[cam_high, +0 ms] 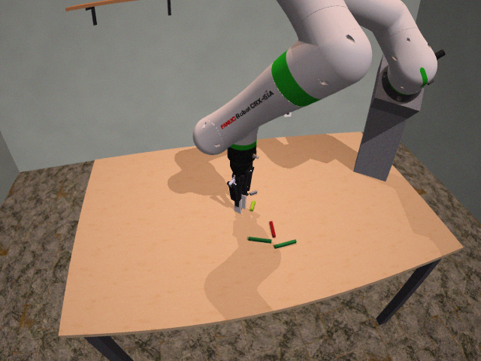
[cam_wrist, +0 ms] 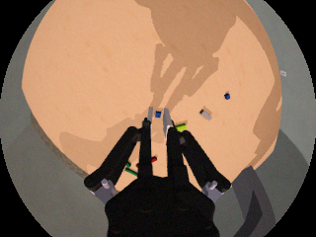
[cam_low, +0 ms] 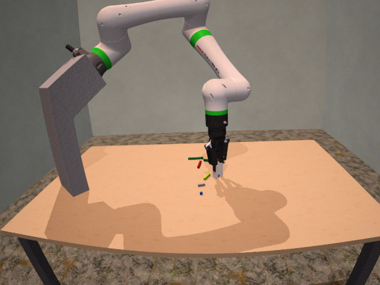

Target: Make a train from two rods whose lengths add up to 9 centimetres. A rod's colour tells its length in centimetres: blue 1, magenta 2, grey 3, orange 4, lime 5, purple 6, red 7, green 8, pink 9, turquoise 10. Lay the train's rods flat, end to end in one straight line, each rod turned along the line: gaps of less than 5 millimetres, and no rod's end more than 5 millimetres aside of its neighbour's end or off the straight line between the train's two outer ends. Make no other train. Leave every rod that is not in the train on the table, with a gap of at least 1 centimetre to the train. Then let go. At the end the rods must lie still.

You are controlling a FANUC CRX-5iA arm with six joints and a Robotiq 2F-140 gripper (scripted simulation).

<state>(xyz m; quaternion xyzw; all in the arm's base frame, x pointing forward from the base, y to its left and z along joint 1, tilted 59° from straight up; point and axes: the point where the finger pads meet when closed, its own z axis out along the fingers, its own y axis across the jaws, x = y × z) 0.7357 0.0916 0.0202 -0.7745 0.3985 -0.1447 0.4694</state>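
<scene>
Now: hand 50 mm past the lime rod, 30 mm above it and 10 mm to the left of it. Round my hand: red rod (110 mm to the left, 110 mm behind, 30 mm below); then grey rod (90 mm to the right, 50 mm behind, 30 mm below).
</scene>
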